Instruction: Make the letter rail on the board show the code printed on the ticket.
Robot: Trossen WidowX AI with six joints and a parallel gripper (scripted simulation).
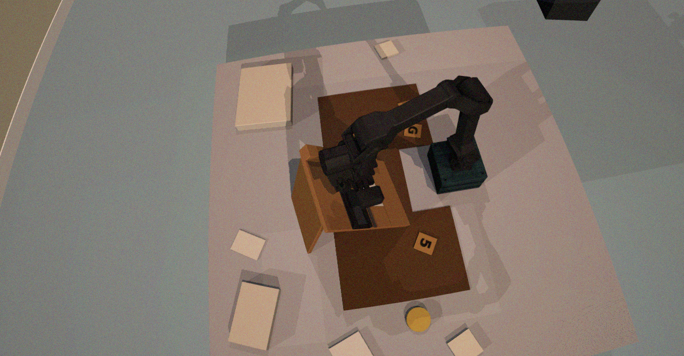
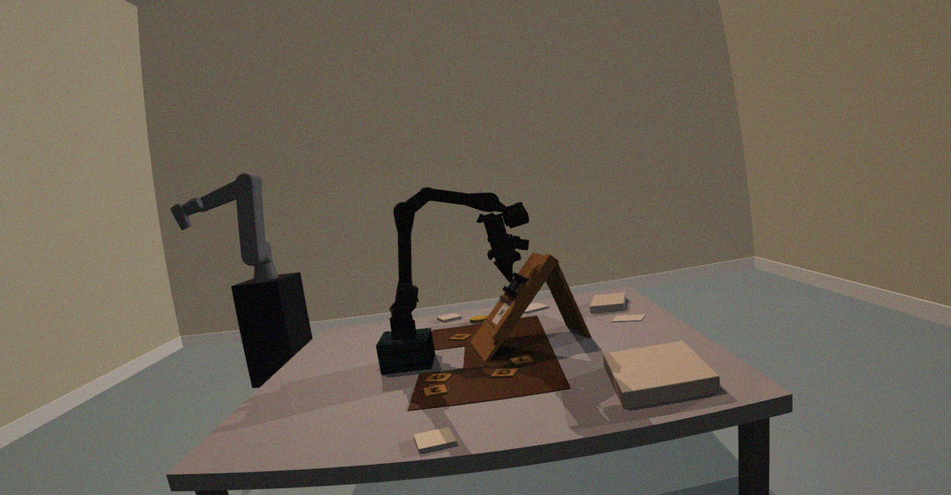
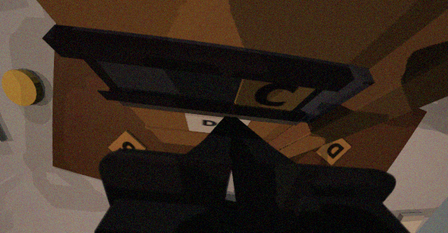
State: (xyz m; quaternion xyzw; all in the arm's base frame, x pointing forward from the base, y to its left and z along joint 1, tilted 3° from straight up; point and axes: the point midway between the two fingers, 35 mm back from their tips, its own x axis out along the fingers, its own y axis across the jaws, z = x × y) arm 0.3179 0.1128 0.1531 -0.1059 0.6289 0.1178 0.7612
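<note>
My gripper tip is now 90 mm above the white ticket, 40 mm past it and 10 mm to the left of it. From my gripper tip the other things lie so: brown mat: 190 mm below, 130 mm behind, 90 mm to the right; cream box: 450 mm to the right, 350 mm ahead, 180 mm below.
</note>
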